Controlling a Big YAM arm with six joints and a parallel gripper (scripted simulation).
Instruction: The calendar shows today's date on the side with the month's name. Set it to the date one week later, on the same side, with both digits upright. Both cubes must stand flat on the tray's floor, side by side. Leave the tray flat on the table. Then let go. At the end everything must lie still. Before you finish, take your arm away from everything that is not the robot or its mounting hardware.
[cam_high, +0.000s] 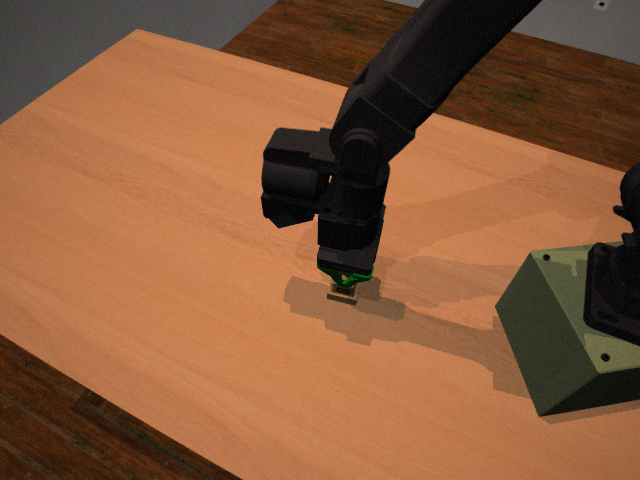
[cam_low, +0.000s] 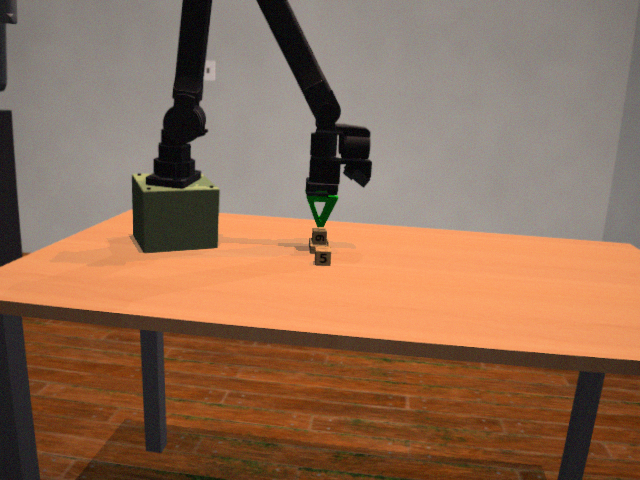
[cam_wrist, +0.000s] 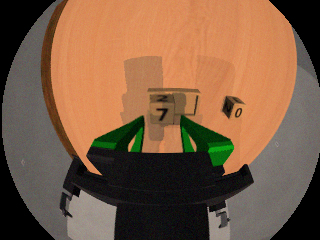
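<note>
The tray lies 5 cm below my hand and 2 cm to the right of it.
</note>
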